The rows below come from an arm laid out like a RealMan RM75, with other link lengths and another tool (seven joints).
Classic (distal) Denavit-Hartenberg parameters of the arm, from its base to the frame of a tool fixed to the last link. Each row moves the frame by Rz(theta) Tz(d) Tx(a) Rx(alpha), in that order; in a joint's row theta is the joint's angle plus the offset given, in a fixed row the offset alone. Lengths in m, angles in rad.
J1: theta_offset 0; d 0.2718; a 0; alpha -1.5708
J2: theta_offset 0; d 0; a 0; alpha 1.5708
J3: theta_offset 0; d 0.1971; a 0; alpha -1.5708
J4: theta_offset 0; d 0; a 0; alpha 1.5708
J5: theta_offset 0; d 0.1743; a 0; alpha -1.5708
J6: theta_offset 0; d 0; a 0; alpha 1.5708
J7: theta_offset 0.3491; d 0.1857; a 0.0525; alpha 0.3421
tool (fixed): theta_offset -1.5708; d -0.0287; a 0; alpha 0
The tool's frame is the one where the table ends.
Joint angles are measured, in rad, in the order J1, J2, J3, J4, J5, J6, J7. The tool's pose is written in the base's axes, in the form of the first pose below.
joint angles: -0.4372, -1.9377, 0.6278, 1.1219, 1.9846, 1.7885, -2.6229
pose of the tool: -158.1 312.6 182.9 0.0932 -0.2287 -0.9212 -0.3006
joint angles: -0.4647, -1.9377, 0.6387, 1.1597, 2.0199, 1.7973, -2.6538
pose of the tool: -149.8 316.8 181.5 0.1085 -0.2400 -0.9205 -0.2886
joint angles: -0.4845, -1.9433, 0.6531, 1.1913, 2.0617, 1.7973, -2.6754
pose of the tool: -145.1 320.1 177.6 0.1269 -0.2474 -0.9198 -0.2768
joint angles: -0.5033, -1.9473, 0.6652, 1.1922, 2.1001, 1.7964, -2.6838
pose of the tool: -143.8 322.8 171.3 0.1384 -0.2505 -0.9215 -0.2625
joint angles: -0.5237, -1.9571, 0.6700, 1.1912, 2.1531, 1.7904, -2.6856
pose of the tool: -144.4 326.0 164.2 0.1541 -0.2518 -0.9223 -0.2494
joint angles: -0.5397, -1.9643, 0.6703, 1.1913, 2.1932, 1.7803, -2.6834
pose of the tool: -144.9 329.1 160.2 0.1677 -0.2533 -0.9210 -0.2437
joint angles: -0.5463, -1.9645, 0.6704, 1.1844, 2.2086, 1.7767, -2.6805
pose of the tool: -145.9 330.2 158.4 0.1723 -0.2534 -0.9211 -0.2402
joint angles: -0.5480, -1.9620, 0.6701, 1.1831, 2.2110, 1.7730, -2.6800
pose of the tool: -146.2 331.1 159.2 0.1747 -0.2533 -0.9204 -0.2413
